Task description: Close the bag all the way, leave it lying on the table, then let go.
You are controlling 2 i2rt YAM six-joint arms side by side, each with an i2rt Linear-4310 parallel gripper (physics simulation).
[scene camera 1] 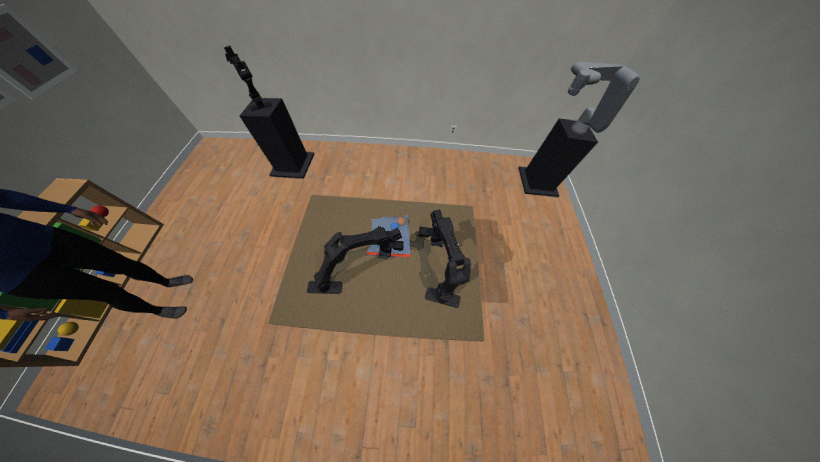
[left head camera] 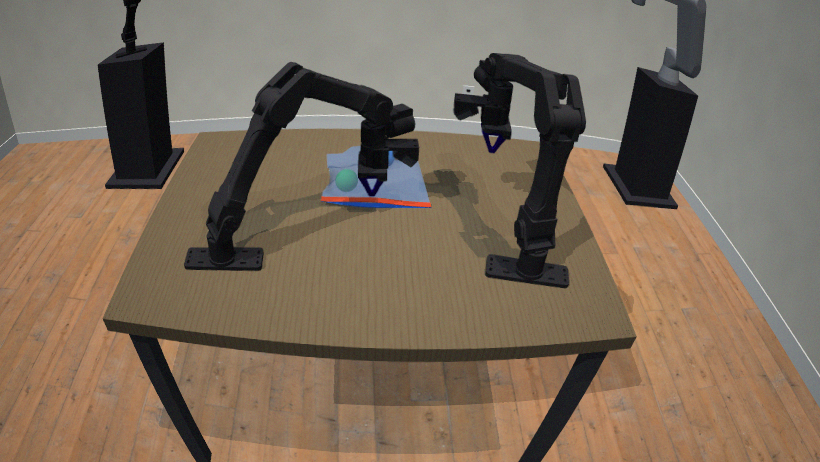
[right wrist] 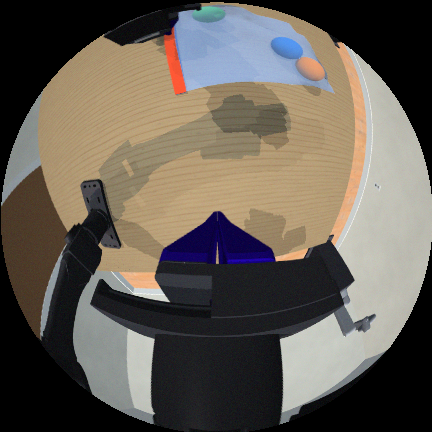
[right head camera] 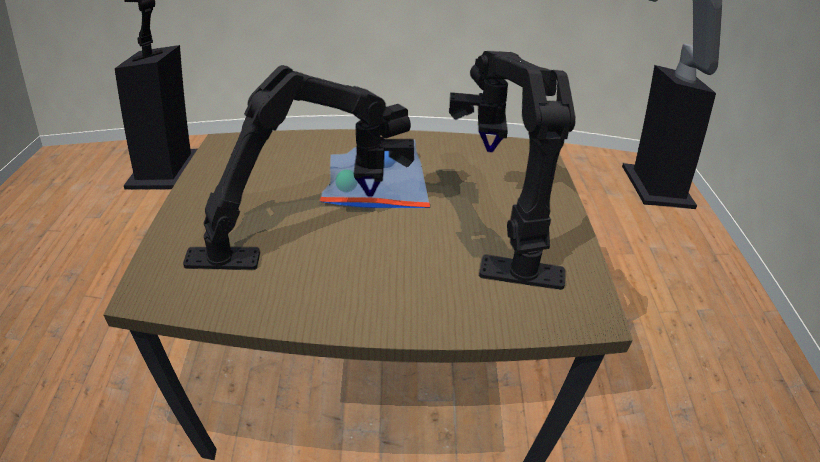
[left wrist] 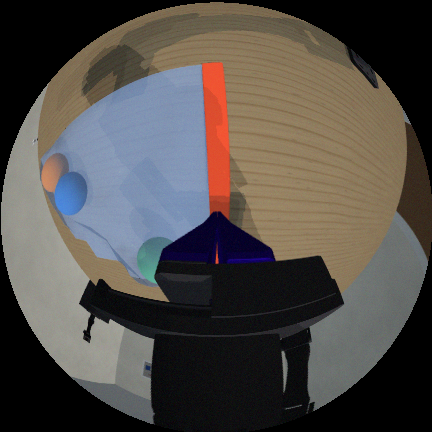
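A translucent light-blue bag (left head camera: 410, 183) (right head camera: 408, 184) (left wrist: 165, 115) (right wrist: 230, 60) lies flat on the table. A red-orange strip (left head camera: 413, 203) (right head camera: 413, 203) (left wrist: 216, 125) (right wrist: 175, 65) runs along its near edge, with a darker blue edge showing below it in the head views. A green ball (left head camera: 346, 180) (left wrist: 150, 257), a blue ball (left wrist: 71, 193) (right wrist: 287, 47) and an orange ball (right wrist: 310, 68) show in the bag. My left gripper (left head camera: 371, 193) (right head camera: 370, 193) (left wrist: 216, 217) is shut, its tips over or at the strip; contact is unclear. My right gripper (left head camera: 492, 150) (right head camera: 490, 149) (right wrist: 216, 217) is shut and empty, above the table right of the bag.
The brown table (left head camera: 367, 286) (scene camera 1: 372, 315) carries both arm bases (left head camera: 249, 259) (right head camera: 550, 278). Behind it stand two black pedestals (left head camera: 134, 114) (scene camera 1: 559, 157) with other arms. A person and a wooden shelf (scene camera 1: 150, 224) show at the left in scene camera 1.
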